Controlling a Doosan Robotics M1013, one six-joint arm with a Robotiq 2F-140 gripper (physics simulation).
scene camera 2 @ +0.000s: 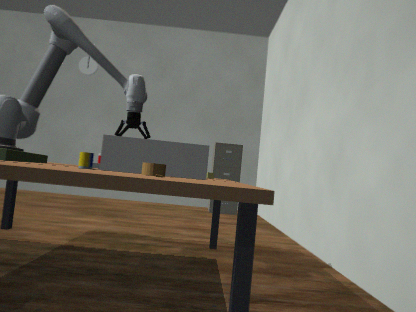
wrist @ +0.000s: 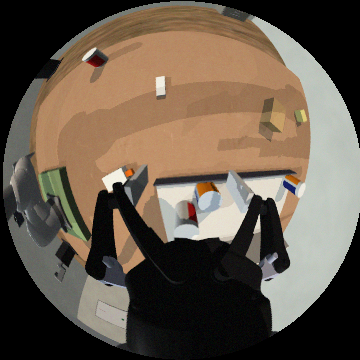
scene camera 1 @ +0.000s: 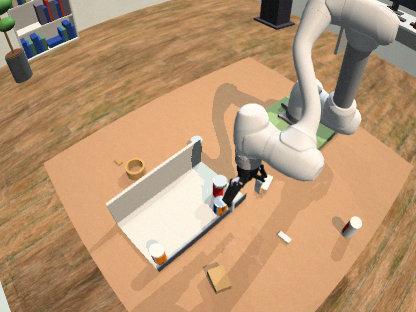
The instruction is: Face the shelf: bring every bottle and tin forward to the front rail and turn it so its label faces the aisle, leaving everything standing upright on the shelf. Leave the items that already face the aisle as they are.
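Places are measured from the arm's base along level axes (x ahead, y left, z up), in metres.
Pixels of known places: gripper, fingertip midpoint: (wrist: 188, 175) (scene camera 1: 244, 201); arm's base, origin of the base link: (wrist: 57, 209) (scene camera 1: 298, 118).
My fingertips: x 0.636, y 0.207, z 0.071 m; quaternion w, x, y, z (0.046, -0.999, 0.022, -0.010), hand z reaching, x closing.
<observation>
Ahead of a thing's pixels: the offset from my fingertips to its middle.
The white shelf (scene camera 1: 165, 220) has a tall back panel (scene camera 2: 175, 157) and a dark front rail @[0.108 m down, 0.169 m ahead, 0.032 m right] (scene camera 1: 200, 234) (wrist: 225, 176). An orange-and-blue tin @[0.076 m down, 0.053 m ahead, 0.075 m right] (scene camera 1: 220, 206) (wrist: 207, 195) stands upright near the rail, its orange side towards it. A white tin with a red patch @[0.061 m down, 0.002 m ahead, 0.140 m right] (scene camera 1: 219, 186) (wrist: 187, 217) stands upright farther back. Another orange-and-blue tin @[0.063 m down, 0.379 m ahead, 0.046 m right] (scene camera 1: 158, 253) (wrist: 294, 185) stands at the rail's far end, orange side outward. My gripper (scene camera 1: 247, 189) (scene camera 2: 133, 135) (wrist: 188, 175) is open and empty, above the shelf's near end; its fingers partly overlap the shelf in the wrist view.
A white box with an orange part @[0.111 m down, 0.184 m back, 0.046 m right] (scene camera 1: 264, 184) (wrist: 115, 178) lies beside the shelf's near end. A red-and-white tin @[0.075 m down, 0.299 m back, 0.391 m left] (scene camera 1: 352, 227) (wrist: 95, 57), white block @[0.119 m down, 0.065 m back, 0.197 m left] (scene camera 1: 284, 237) (wrist: 160, 86) and brown box @[0.100 m down, 0.258 m ahead, 0.162 m left] (scene camera 1: 219, 278) (wrist: 273, 115) are in front. A bowl @[0.100 m down, 0.223 m ahead, 0.478 m right] (scene camera 1: 135, 169) (scene camera 2: 153, 169) and yellow-and-blue tin @[0.090 m down, 0.087 m back, 0.411 m right] (scene camera 2: 85, 160) are behind.
</observation>
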